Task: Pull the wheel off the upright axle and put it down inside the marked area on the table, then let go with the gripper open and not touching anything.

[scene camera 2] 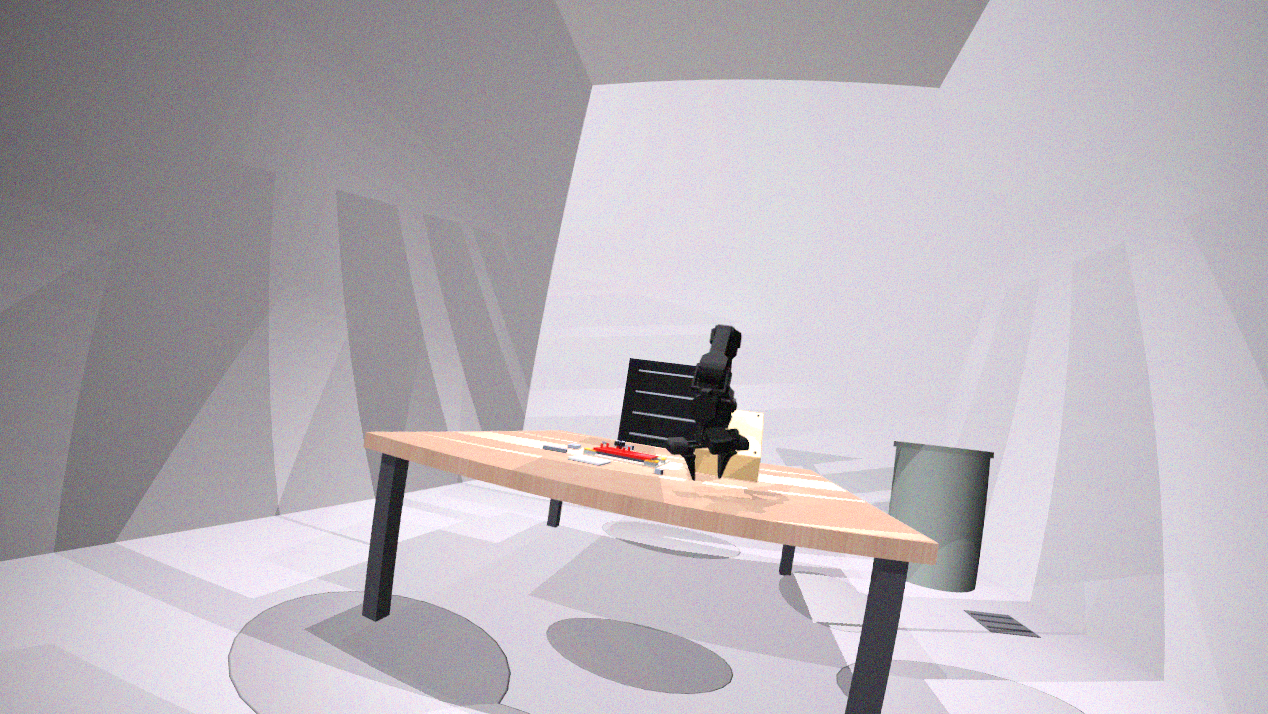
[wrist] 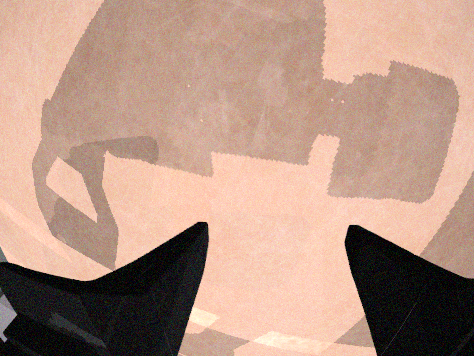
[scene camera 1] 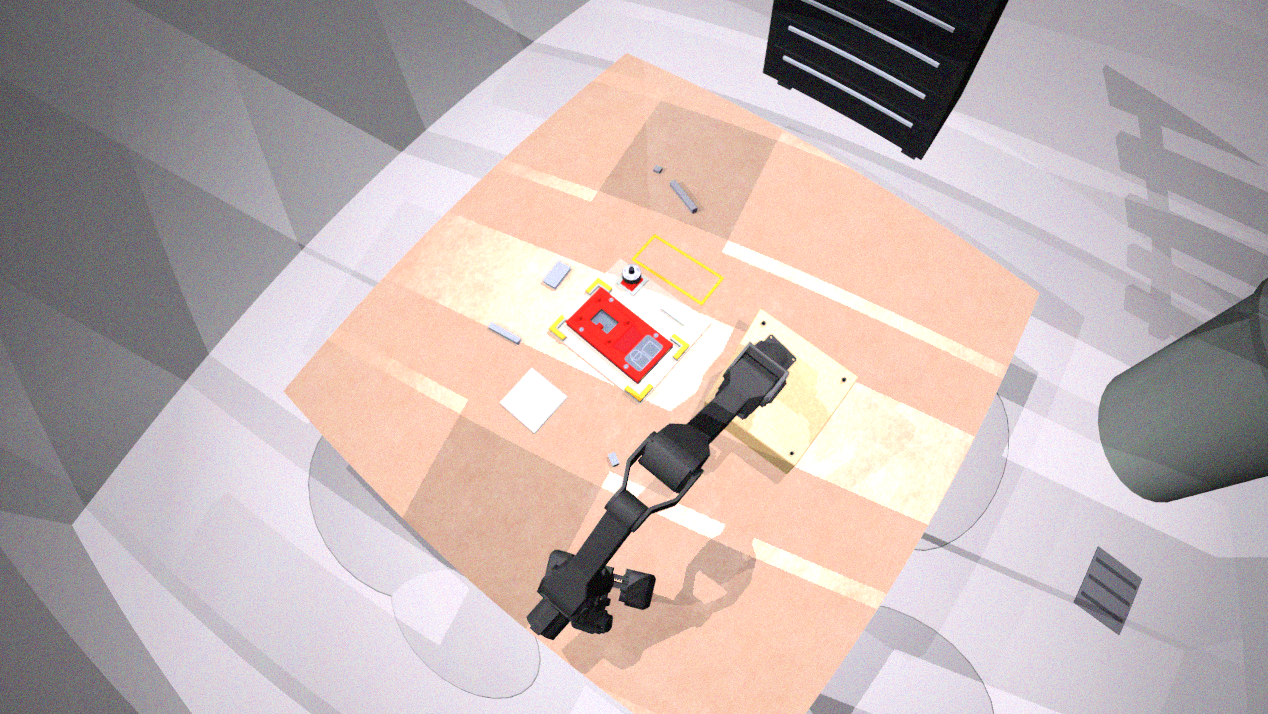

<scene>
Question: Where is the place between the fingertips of my gripper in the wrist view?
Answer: At 279, 234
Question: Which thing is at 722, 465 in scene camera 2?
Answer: My gripper.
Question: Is my gripper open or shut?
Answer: Open.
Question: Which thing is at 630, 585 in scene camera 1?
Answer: My gripper.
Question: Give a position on a red base plate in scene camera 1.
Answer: At 617, 333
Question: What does my gripper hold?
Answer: Nothing.
</scene>
